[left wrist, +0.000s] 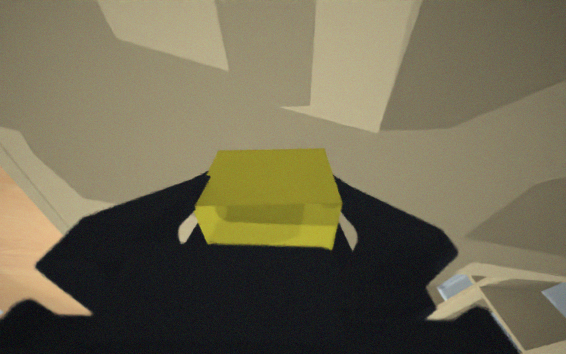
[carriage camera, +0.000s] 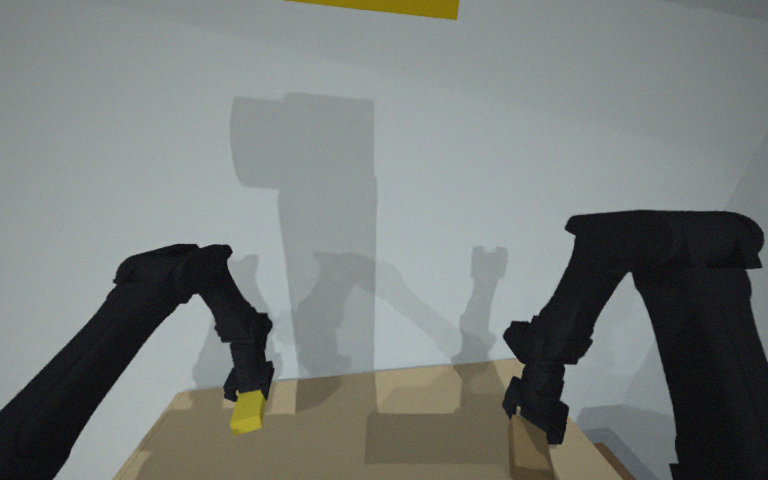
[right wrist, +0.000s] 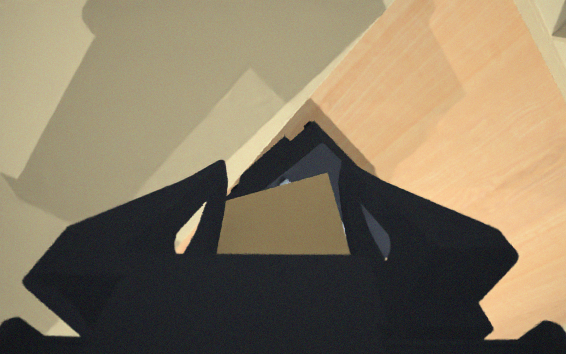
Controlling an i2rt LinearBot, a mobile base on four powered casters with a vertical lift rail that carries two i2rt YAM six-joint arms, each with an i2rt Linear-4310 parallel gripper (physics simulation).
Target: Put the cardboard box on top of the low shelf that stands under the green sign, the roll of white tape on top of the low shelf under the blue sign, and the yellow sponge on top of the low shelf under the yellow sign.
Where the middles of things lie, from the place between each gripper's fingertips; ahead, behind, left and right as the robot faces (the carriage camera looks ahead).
Scene:
The yellow sponge (carriage camera: 248, 414) is 30 mm behind my left hand, 20 mm above it and 10 mm to the right of it. Round my left hand: brown cardboard box (right wrist: 302, 217): 650 mm to the right, 180 mm behind, 110 mm above.
I see my right gripper 50 mm past the brown cardboard box, 30 mm to the right of it and 20 mm below it. The rest, counted from my right hand: yellow sponge 670 mm to the left, 100 mm ahead, 70 mm below.

